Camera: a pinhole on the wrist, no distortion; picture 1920 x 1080 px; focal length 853.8 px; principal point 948.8 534.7 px. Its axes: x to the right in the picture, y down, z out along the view. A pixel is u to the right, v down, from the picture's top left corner.
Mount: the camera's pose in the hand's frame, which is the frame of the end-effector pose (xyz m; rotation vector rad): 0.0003 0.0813 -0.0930 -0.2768 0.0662 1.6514
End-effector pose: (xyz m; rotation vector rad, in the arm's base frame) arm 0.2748 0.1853 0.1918 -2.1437 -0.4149 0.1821
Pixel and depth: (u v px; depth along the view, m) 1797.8 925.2 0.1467
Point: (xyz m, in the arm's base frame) 0.2370 0.0276 -0.0183
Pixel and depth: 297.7 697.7 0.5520
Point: -0.0628 0.6508 0.0754
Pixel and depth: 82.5 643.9 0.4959
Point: -0.0220 0.6925 0.1662
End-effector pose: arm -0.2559 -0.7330 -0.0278 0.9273 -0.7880 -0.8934
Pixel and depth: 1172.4 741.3 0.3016
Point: -0.3931 -0.6143 0.2105
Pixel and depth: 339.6 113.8 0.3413
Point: -0.4871 -0.9768 0.0571
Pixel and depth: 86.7 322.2 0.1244
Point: -0.3005 -0.7760 -0.0116
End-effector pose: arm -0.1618 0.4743 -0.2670 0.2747 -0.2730 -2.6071
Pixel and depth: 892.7 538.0 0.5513
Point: -0.1320 0.4392 0.2131
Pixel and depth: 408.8 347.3 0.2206
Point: -0.2252 0.4860 -0.1212
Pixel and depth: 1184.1 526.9 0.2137
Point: -0.0749 0.3482 -0.1209
